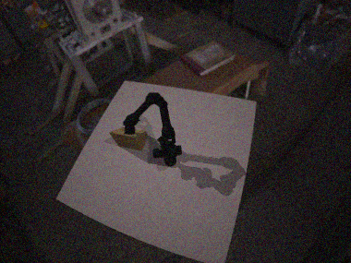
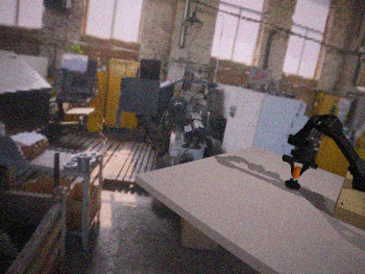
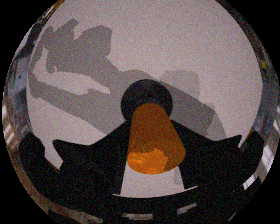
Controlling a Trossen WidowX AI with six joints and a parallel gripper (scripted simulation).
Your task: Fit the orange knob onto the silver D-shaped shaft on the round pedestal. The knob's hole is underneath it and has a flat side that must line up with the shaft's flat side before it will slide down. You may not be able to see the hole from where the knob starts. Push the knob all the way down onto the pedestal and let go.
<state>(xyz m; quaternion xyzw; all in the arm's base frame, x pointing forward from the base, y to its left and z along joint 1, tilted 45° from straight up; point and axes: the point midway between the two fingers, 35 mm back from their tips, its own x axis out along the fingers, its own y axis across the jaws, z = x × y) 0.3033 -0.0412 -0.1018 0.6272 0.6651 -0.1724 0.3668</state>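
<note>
Now: gripper tip 4 cm above the round dark pedestal. From my gripper tip the other things lie so: orange knob 3 cm above.
</note>
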